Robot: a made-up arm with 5 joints.
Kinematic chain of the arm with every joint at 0, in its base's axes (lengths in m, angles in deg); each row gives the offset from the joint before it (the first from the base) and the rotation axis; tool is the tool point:
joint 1: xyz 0 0 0.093 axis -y
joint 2: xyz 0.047 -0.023 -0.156 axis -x
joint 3: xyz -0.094 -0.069 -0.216 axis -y
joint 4: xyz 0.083 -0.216 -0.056 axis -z
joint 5: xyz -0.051 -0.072 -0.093 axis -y
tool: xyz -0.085 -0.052 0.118
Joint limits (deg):
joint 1: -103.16..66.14
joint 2: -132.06..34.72
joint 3: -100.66..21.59
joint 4: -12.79..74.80
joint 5: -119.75..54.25
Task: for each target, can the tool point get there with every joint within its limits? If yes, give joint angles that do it. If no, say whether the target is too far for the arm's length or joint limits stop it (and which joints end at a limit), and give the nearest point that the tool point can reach.
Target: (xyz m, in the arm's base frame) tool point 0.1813 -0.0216 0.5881
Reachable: no: joint limits stop it (at a limit: joint 1, joint 2, joint 4, joint 5) | nearest point -0.0697 0.2050 0.3336 | short by 0.423 m
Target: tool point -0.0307 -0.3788 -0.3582
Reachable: yes | joints -0.41 -10.87 -9.62 3.79 -34.37
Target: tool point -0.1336 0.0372 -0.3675
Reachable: yes | joints 1.53 -84.57 -84.21 32.03 28.32
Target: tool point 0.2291 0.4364 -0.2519
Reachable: yes | joints 39.96 -112.27 -74.18 3.04 -70.56
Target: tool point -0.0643 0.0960 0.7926
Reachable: no: joint limits stop it (at a limit: joint 1, joint 5) | nearest point -0.2242 0.2143 0.3965 | short by 0.443 m
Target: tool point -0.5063 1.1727 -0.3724
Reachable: no: too far | nearest point -0.2954 0.5256 -0.1785 | short by 0.708 m
